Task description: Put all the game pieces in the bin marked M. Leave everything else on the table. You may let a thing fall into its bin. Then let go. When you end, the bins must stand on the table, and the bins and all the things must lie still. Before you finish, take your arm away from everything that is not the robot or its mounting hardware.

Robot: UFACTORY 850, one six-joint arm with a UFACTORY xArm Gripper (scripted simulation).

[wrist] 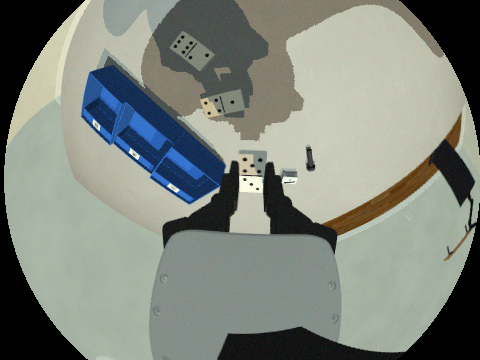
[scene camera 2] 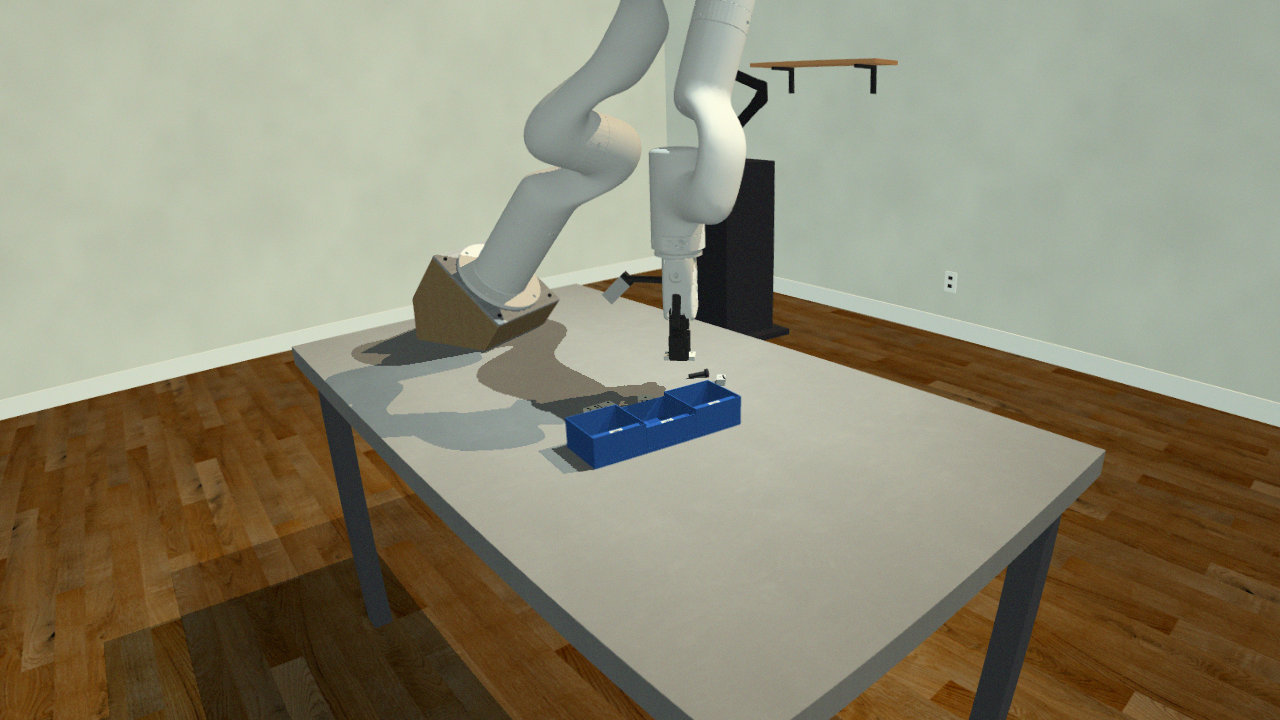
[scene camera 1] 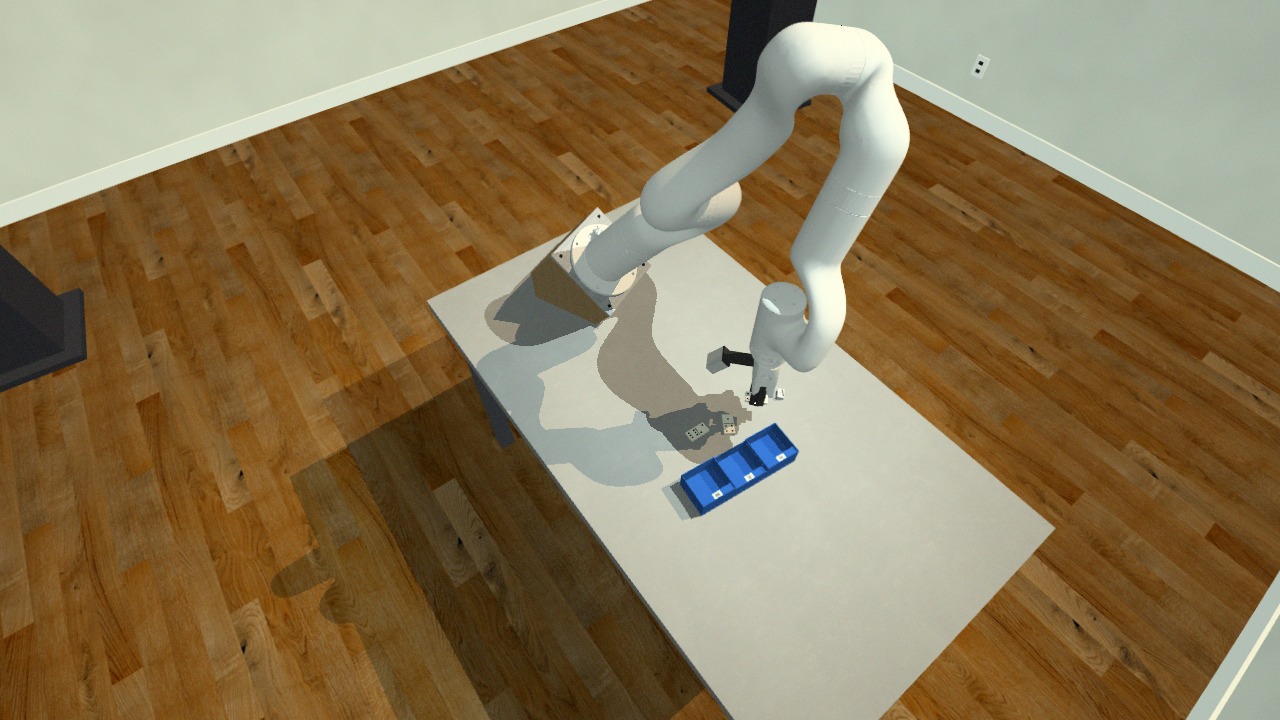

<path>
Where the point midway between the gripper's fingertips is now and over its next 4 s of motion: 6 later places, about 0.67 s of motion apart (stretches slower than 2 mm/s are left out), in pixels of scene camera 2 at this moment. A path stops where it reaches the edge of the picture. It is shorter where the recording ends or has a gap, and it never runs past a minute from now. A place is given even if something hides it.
My gripper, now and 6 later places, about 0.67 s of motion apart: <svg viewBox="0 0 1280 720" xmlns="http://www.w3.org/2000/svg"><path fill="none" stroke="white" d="M679 356L644 377L609 398L601 404L602 413L603 434L603 434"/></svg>
</path>
